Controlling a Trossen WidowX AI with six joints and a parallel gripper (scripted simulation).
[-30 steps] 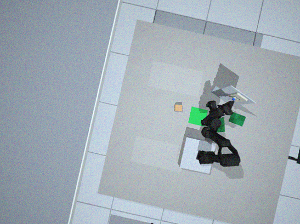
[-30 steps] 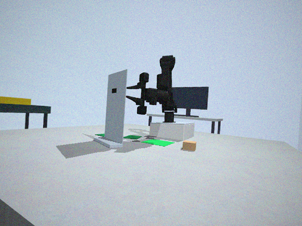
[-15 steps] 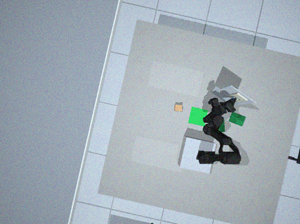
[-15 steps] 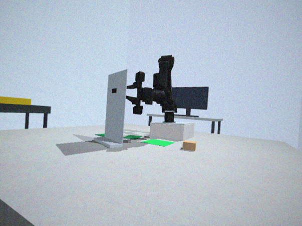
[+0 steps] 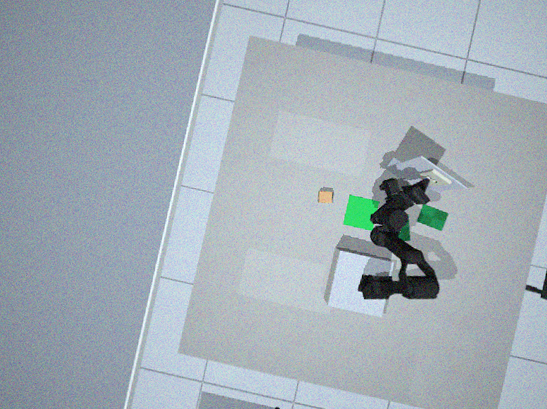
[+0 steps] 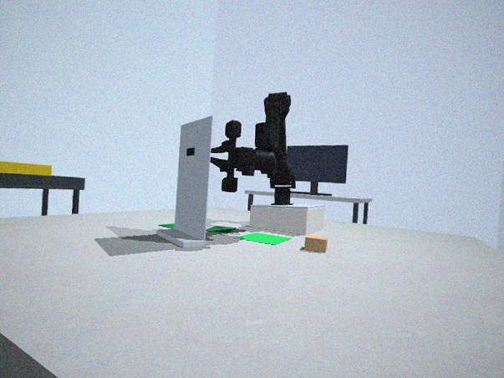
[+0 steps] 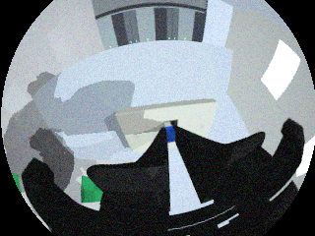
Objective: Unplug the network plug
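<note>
The green marked square is 160 mm behind my gripper tip, 110 mm to the left of it and 220 mm below it. Round my gripper tip: orange block 150 mm behind, 270 mm to the left, 200 mm below; upright grey panel 20 mm ahead, 10 mm to the right, 80 mm below; network plug 10 mm ahead.
</note>
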